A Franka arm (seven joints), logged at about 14 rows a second.
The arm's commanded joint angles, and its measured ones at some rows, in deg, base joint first. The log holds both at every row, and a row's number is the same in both.
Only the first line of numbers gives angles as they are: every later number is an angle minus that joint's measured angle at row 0.
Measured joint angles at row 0:
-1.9 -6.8 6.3 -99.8 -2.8 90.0 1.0
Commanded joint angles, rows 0 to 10:
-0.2 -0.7 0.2 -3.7 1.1 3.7 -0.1
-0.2 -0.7 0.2 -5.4 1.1 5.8 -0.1
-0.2 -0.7 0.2 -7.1 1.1 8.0 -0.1
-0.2 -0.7 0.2 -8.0 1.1 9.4 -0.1
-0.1 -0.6 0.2 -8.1 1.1 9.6 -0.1
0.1 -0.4 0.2 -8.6 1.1 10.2 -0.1
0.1 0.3 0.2 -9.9 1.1 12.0 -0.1
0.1 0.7 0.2 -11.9 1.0 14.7 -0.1
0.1 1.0 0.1 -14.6 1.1 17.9 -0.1
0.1 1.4 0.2 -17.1 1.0 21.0 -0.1
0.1 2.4 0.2 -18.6 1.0 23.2 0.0
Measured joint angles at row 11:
0.0 1.8 0.1 -14.0 0.1 17.9 0.0
